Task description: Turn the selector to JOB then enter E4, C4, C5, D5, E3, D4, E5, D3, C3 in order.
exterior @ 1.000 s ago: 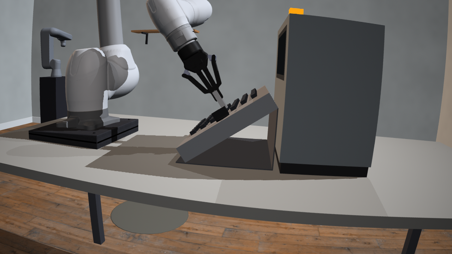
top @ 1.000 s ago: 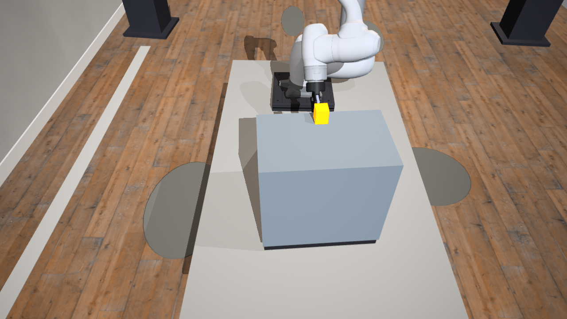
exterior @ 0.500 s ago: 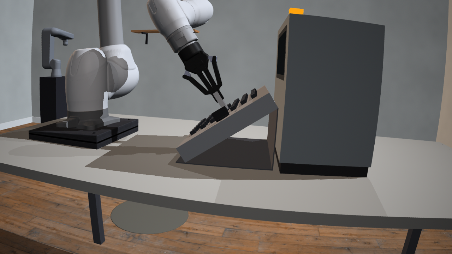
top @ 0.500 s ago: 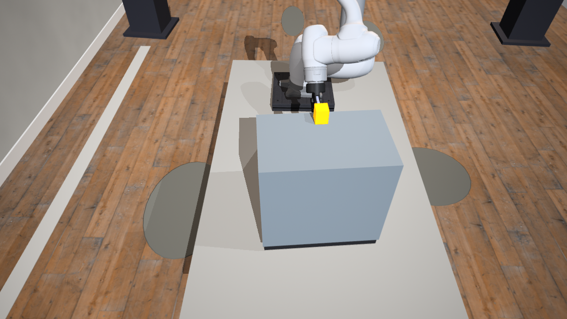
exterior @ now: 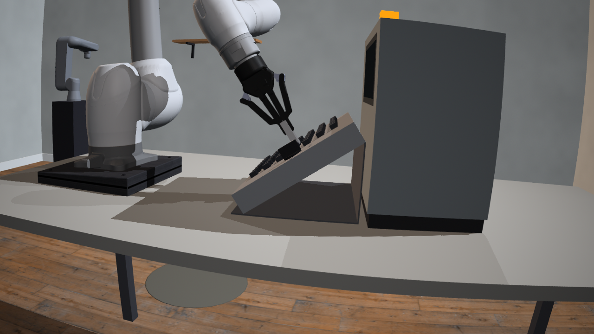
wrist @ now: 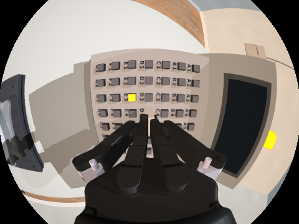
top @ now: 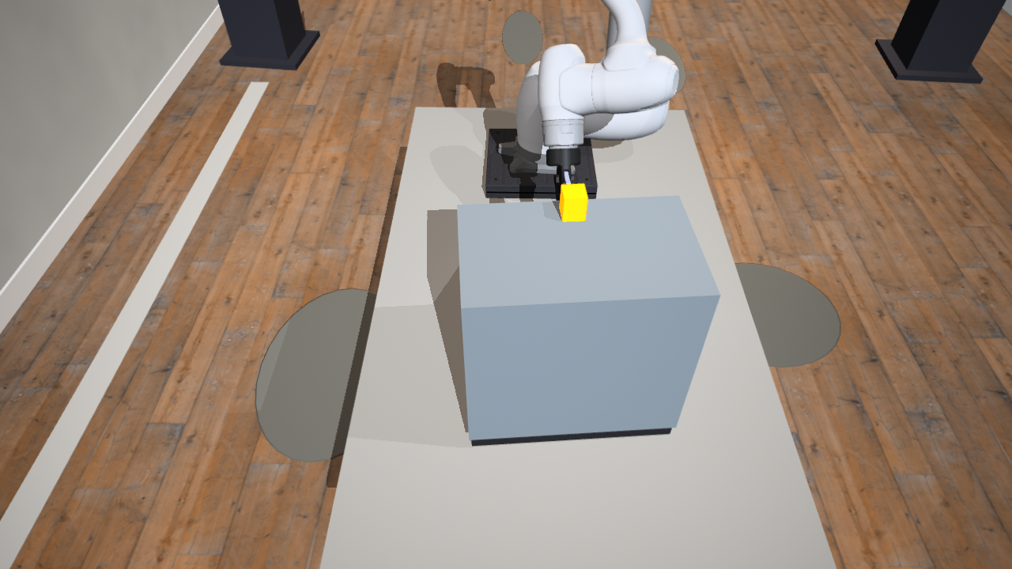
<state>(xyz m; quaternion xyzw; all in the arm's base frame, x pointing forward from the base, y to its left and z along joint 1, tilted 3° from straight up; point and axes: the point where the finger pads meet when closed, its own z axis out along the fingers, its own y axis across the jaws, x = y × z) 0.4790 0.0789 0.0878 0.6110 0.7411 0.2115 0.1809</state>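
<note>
The key is 20 mm behind my hand, 30 mm to the left of it and 40 mm below it. Also, from my hand: black selector knob 50 mm ahead, 150 mm to the right, 10 mm below; then sloped keypad panel 50 mm ahead, 40 mm to the right, 60 mm below.
</note>
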